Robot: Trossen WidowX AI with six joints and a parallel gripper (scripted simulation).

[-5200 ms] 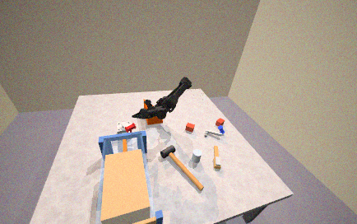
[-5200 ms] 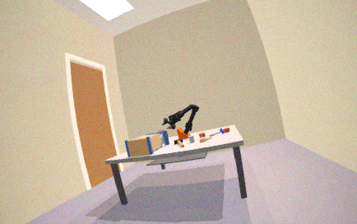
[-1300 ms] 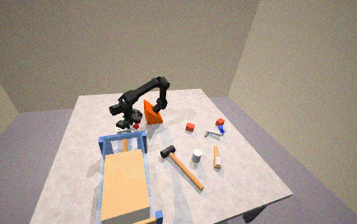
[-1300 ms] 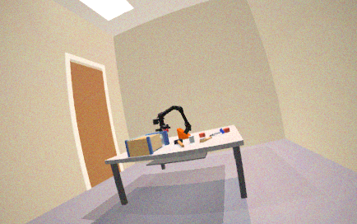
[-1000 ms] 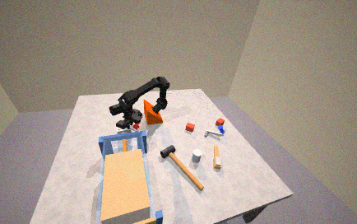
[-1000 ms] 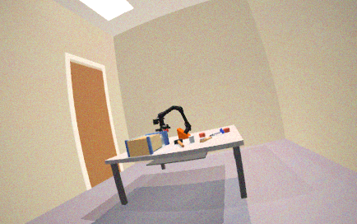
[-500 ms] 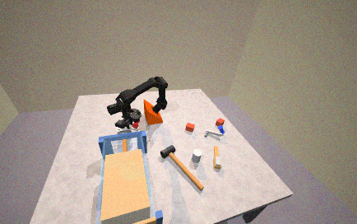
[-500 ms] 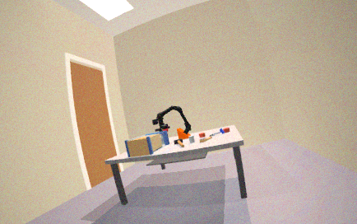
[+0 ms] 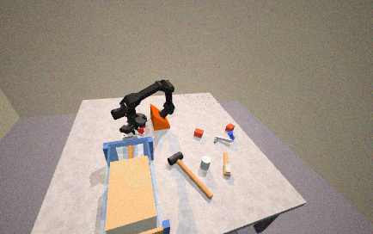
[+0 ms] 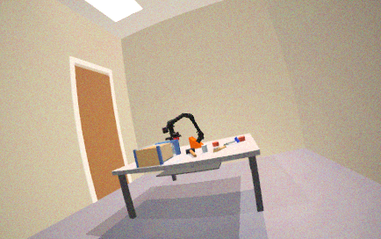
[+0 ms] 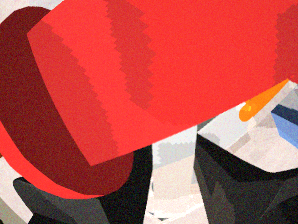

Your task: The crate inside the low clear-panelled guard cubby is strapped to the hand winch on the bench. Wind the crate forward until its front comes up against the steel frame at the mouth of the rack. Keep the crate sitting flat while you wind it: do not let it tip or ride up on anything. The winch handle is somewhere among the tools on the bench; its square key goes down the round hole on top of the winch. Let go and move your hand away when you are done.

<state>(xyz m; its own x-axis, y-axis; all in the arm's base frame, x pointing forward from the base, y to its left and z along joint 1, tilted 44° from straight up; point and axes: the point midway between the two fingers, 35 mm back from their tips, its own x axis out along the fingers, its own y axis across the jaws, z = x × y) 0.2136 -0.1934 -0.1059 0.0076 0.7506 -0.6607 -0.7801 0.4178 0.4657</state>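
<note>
The red grip is 30 mm ahead of my gripper tip, 40 mm to the left of it and 50 mm above it. Round my gripper tip: frame (130 mm ahead, 40 mm to the right, 10 mm above); red-handled winch handle (10 mm ahead, 10 mm to the left, 20 mm above); grey hand winch (50 mm behind, 50 mm to the right, 70 mm below).
</note>
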